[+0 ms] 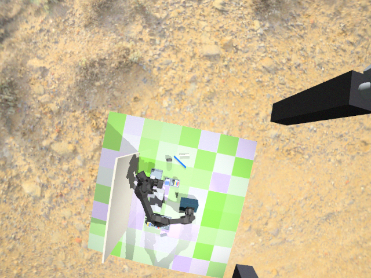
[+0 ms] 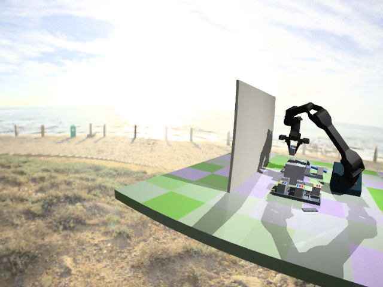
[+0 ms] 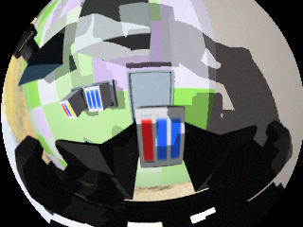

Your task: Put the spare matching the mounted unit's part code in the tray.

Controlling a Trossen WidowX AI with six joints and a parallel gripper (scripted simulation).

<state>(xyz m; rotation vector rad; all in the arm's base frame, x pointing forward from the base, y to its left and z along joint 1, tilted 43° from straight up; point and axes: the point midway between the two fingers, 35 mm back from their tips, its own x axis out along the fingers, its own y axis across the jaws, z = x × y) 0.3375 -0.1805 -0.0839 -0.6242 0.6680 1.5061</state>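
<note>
Now: the tray 110 mm below my gripper tip. Round my gripper tip: spare: 30 mm above; mounted unit: 50 mm behind, 190 mm to the left, 60 mm below; dark piece: 90 mm behind, 160 mm to the right, 90 mm below.
</note>
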